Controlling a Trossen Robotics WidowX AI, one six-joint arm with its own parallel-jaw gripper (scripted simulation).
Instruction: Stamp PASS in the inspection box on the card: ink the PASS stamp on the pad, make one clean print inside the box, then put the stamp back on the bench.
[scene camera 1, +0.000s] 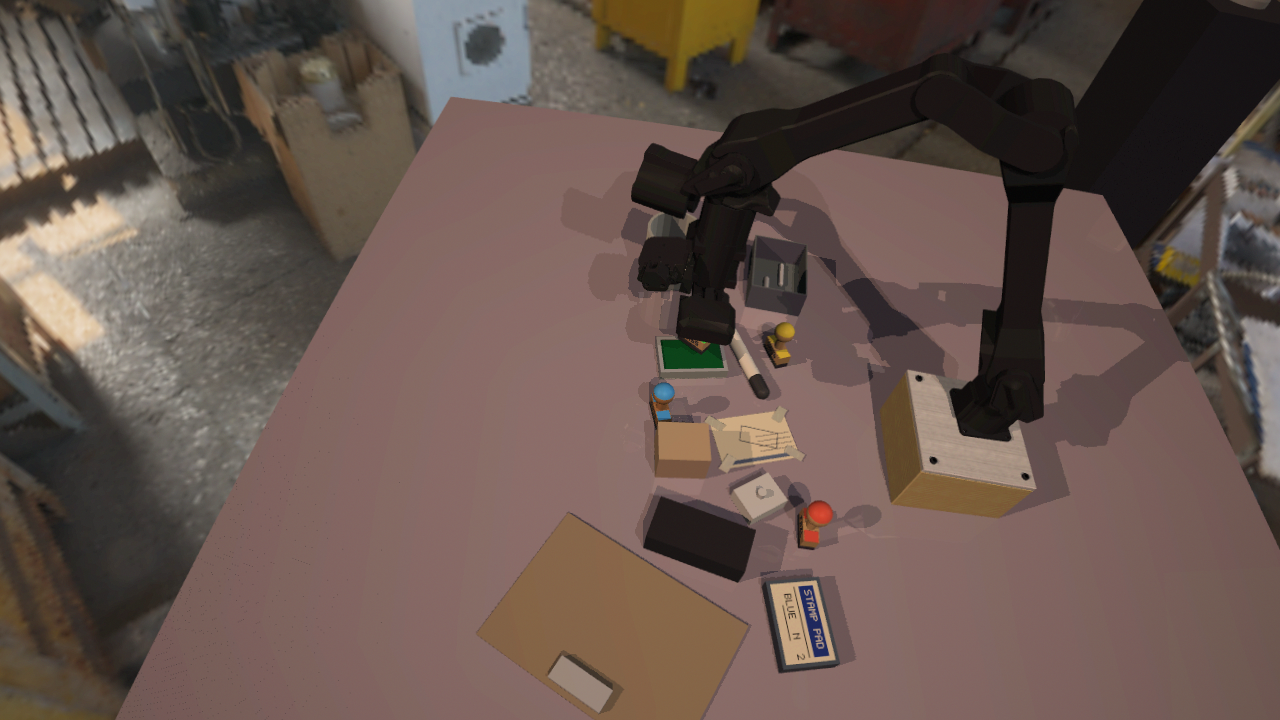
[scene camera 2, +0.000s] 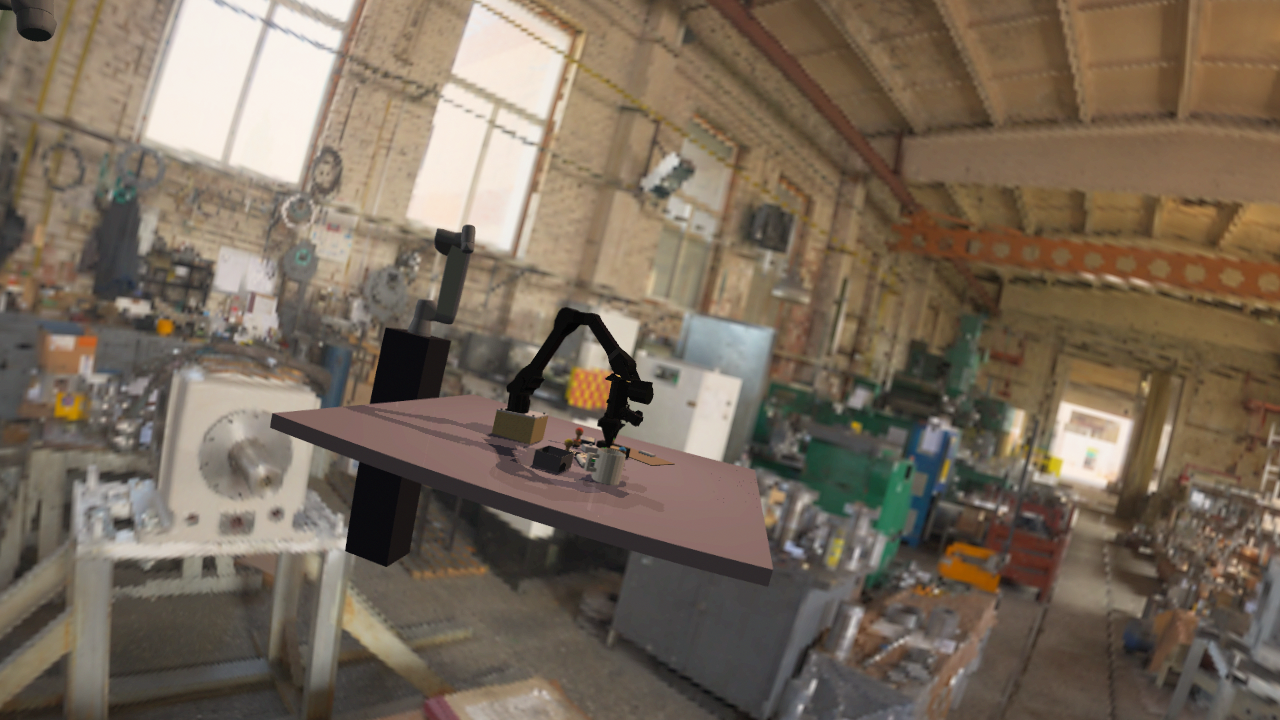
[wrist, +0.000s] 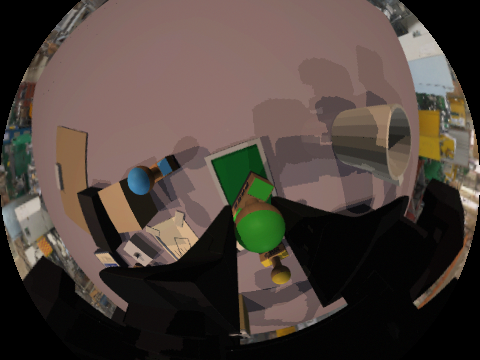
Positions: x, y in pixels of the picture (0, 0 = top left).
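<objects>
The marked spots on a red-knobbed stamp (scene camera 1: 818, 514) and a grey bin (scene camera 1: 778, 269) are 0.44 m apart. The stamp is 0.72 m from the lens, and the gripper (scene camera 1: 694, 327) is 0.82 m from the lens. A mug (scene camera 1: 662, 224) is 0.96 m from the lens, while the bin is 1.02 m from the lens.
</objects>
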